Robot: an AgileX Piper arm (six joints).
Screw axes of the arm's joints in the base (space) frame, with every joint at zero. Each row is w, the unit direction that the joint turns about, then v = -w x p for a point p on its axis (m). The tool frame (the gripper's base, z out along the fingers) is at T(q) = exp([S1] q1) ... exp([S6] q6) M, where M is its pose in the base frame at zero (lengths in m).
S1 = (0, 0, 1, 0, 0, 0)
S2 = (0, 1, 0, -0.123, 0, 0)
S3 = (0, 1, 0, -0.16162, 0, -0.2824)
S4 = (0.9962, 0, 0.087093, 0, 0.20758, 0)
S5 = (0, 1, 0, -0.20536, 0, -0.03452)
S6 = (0.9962, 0, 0.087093, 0, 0.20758, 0)
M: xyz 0.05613 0 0.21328 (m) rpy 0 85 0 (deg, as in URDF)
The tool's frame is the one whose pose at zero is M.
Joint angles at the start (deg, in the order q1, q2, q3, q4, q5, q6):
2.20 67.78 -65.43 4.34 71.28 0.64
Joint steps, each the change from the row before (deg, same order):
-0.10 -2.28 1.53 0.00 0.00 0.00
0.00 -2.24 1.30 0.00 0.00 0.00
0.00 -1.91 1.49 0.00 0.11 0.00
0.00 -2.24 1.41 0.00 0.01 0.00
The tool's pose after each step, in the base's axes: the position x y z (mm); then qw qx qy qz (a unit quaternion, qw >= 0). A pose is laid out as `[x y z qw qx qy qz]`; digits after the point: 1 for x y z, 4 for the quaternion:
[200.9 13.9 348.7 0.1907 -0.0074 0.9807 0.0421]
[191.0 13.5 350.0 0.1988 -0.0077 0.9791 0.0423]
[182.3 13.2 348.8 0.2014 -0.0079 0.9786 0.0424]
[172.5 12.9 348.7 0.2084 -0.0082 0.9771 0.0426]

